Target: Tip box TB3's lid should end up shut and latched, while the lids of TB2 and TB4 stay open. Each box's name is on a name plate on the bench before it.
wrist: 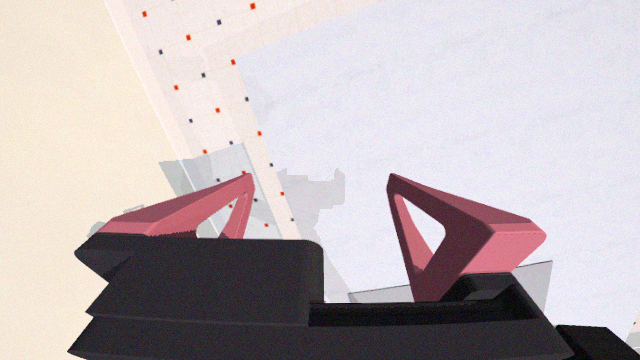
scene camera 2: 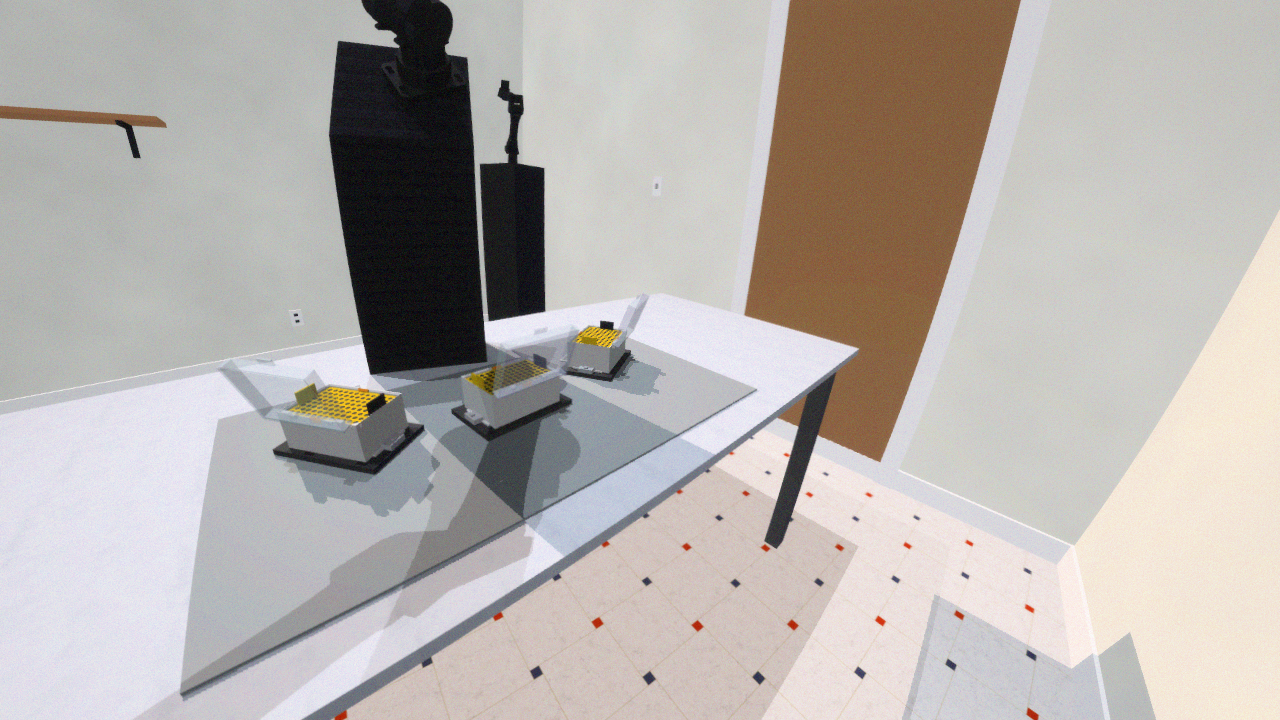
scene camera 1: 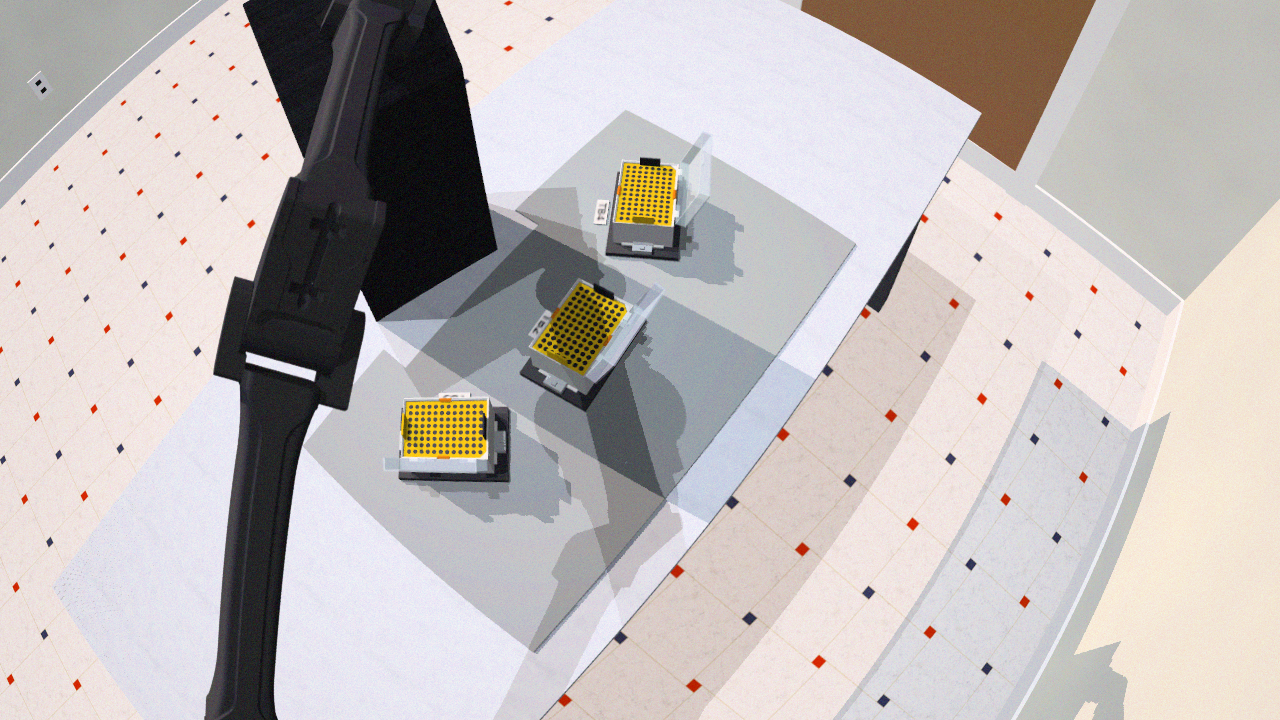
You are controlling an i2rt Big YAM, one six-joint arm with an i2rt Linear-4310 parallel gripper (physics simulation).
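Where they show: gripper, fingertip midpoint: [wrist: 320,180]; arm's base, origin of the base link: [scene camera 2: 425,81] [scene camera 1: 370,2].
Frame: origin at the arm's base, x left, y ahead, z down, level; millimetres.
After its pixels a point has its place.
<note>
Three tip boxes with yellow tip racks stand on dark bases. The front-left box [scene camera 1: 444,429] [scene camera 2: 332,438] @(x -338, y 197, z 478 mm) appears to be TB3; its name plate [scene camera 1: 453,394] @(x -235, y 140, z 511 mm) is partly hidden. Its clear lid [scene camera 2: 268,385] @(x -382, y 195, z 388 mm) is open and tilted up. The middle box [scene camera 1: 580,328] [scene camera 2: 516,402] @(x -145, y 325, z 477 mm) and the far box [scene camera 1: 646,192] [scene camera 2: 597,356] @(x 68, y 336, z 474 mm) have plates that look like TB2 and TB4, small and hard to read. The far lid [scene camera 1: 696,183] @(x 135, y 375, z 419 mm) [scene camera 2: 635,313] @(x 90, y 399, z 384 mm) and the middle lid [scene camera 1: 637,313] @(x -125, y 368, z 361 mm) are open. My gripper [wrist: 320,180] @(x -870, y 176, z 296 mm) is open and empty, high above the bench and away from the boxes.
The boxes stand on a grey mat [scene camera 1: 537,573] @(x -436, y 331, z 514 mm) [scene camera 2: 259,573] @(x -468, y 296, z 513 mm) on the white bench [scene camera 1: 161,573] @(x -688, y -243, z 517 mm) [scene camera 2: 80,501] @(x -548, y 15, z 517 mm). The black pedestal [scene camera 1: 429,205] @(x -60, y 59, z 332 mm) [scene camera 2: 411,232] @(x -81, y 41, z 260 mm) stands behind it. My arm [scene camera 1: 259,537] @(x -587, y 237, z -51 mm) passes high over the bench's left side in the first scene view.
</note>
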